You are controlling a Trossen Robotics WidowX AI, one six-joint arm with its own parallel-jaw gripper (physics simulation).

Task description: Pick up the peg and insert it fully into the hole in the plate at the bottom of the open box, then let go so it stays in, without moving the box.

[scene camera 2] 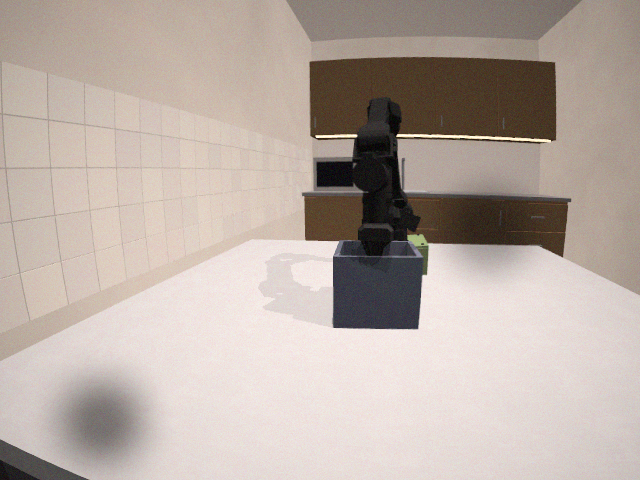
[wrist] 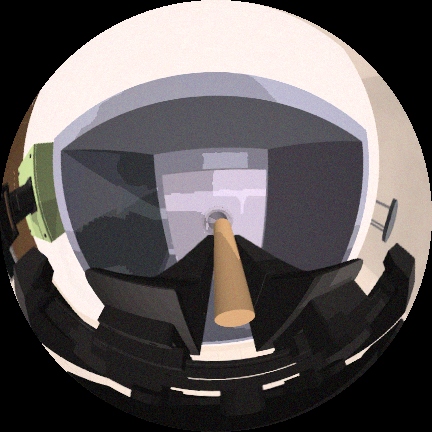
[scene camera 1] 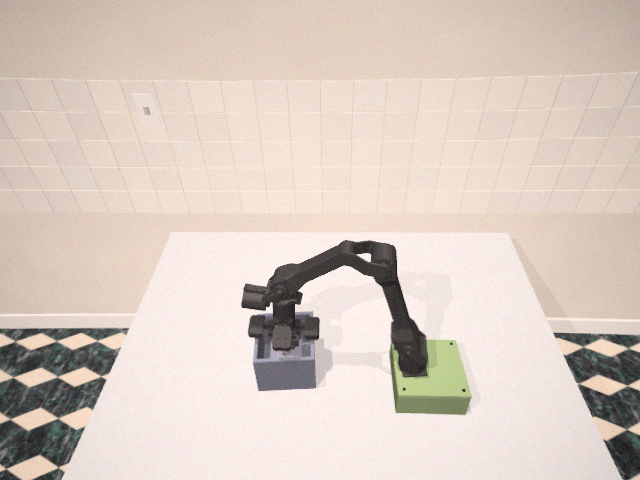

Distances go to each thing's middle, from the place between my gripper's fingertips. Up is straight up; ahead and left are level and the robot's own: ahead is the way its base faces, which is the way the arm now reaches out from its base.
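The blue-grey box (scene camera 2: pixel 369 292) is 20 mm below my hand. Counting from that same hand, I find the orange-brown peg (wrist: pixel 232 304) 20 mm above, whereas the pale plate (wrist: pixel 237 194) is 60 mm below.
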